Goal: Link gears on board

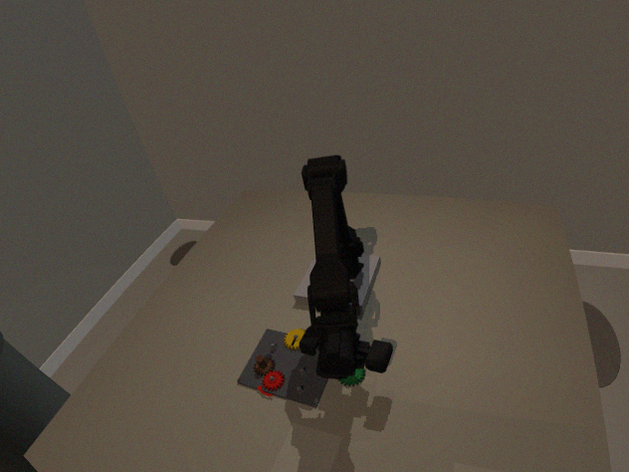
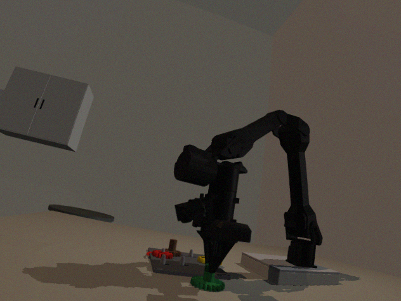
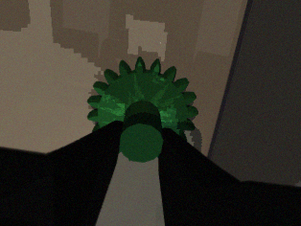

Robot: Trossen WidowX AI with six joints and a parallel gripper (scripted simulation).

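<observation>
My gripper tip is 80 mm short of the brown gear and 190 mm to the left of it. Also, from my gripper tip: yellow gear 20 mm behind, 170 mm to the right, 10 mm below; then red gear 100 mm ahead, 150 mm to the right, 10 mm below; then green gear 10 mm below.
</observation>
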